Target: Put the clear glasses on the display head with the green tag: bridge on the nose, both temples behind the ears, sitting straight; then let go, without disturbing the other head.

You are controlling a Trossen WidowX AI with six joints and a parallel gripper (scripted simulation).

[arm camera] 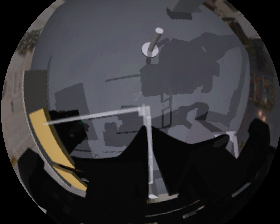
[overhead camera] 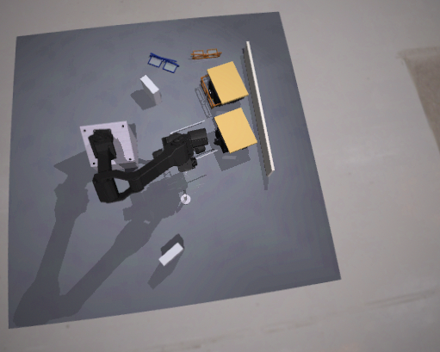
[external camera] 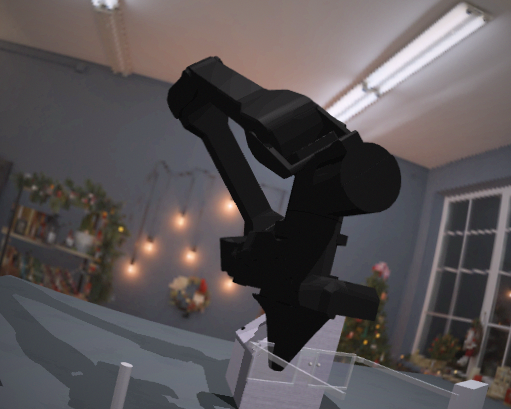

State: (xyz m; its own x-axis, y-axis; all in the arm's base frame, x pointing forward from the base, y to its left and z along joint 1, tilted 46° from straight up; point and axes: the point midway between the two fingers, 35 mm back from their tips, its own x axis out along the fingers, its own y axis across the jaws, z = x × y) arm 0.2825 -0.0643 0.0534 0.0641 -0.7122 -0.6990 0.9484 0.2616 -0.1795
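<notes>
The white peg lies 140 mm to the right of my gripper tip, 90 mm below it and 10 mm ahead of it. The rest, counted from my gripper tip: long white wall: 340 mm ahead, 230 mm to the left, 60 mm below.
</notes>
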